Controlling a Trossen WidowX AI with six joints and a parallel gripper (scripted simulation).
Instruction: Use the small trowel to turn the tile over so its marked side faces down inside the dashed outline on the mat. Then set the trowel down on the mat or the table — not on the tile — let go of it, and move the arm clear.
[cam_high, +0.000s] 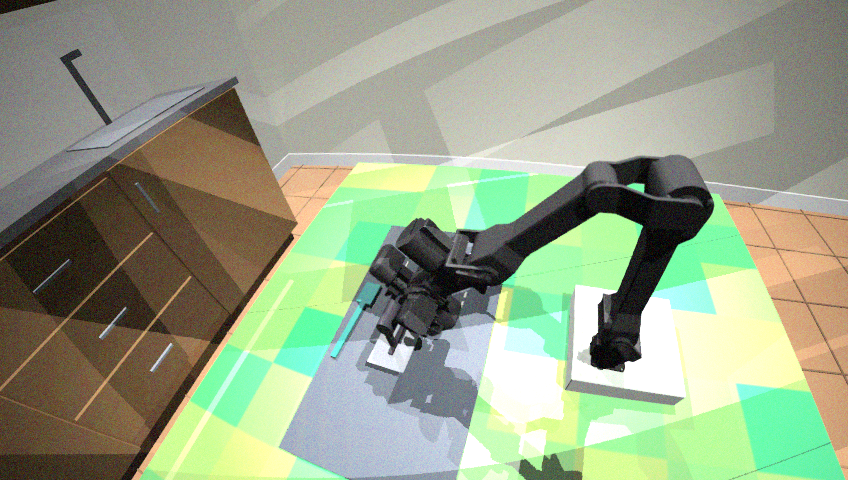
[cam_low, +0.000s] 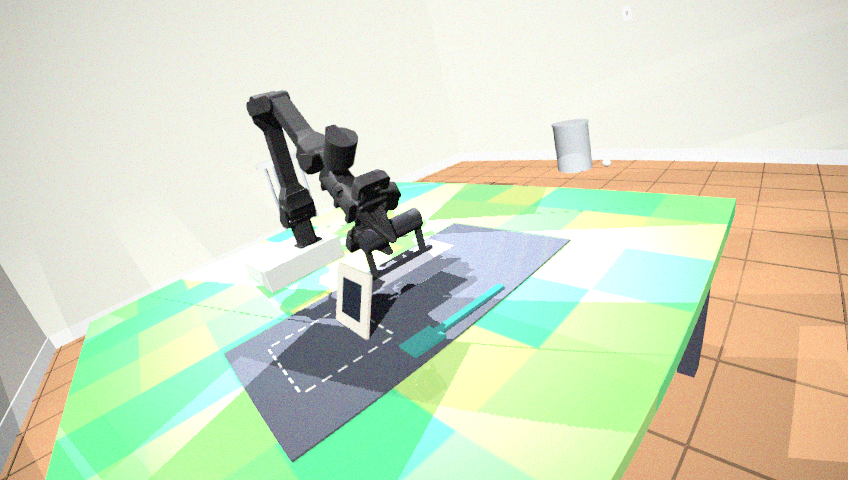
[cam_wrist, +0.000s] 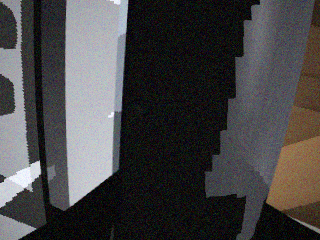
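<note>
My gripper tip is now 20 mm past the tile, 90 mm to the left of it and 60 mm above it. From my gripper tip the other things lie so: grey mat: 20 mm behind, 10 mm to the left, 130 mm below; then dark handled tool: 20 mm behind, 10 mm below; then teal flat tool: 120 mm ahead, 10 mm to the right, 110 mm below.
</note>
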